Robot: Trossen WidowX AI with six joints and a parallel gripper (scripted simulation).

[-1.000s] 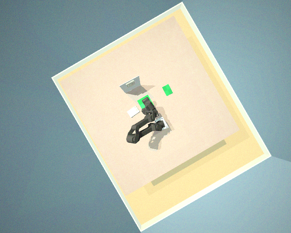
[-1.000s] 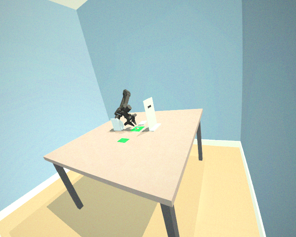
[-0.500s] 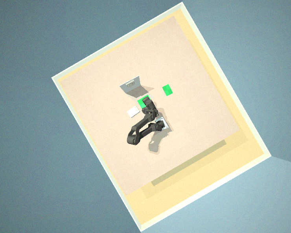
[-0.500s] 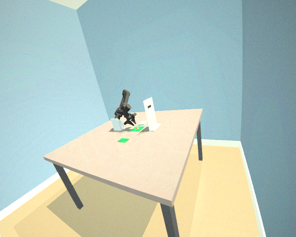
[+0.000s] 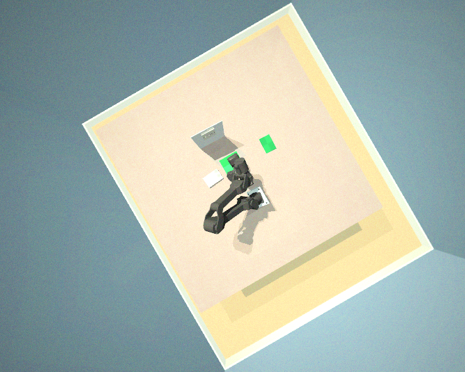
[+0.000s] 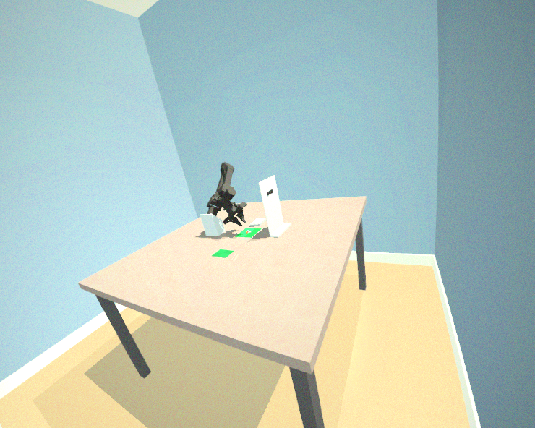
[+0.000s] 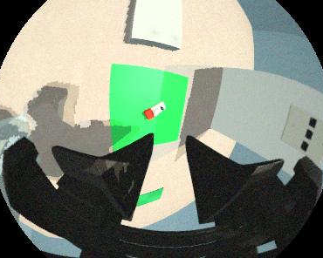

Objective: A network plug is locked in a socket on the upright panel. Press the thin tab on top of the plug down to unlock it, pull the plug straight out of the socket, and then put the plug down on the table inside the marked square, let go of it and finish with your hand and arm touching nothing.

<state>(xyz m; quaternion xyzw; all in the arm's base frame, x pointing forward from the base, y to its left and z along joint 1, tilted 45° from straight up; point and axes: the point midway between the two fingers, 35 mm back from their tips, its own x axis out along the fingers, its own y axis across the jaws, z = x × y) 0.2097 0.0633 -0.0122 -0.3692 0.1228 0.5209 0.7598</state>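
Right now the plug is 5 cm below my gripper tip, 2 cm to the left of it and 1 cm ahead of it. The rest, counted from my gripper tip: upright panel 19 cm ahead, 8 cm to the left, 8 cm above; then green square 6 cm below, 1 cm to the left, 1 cm ahead.
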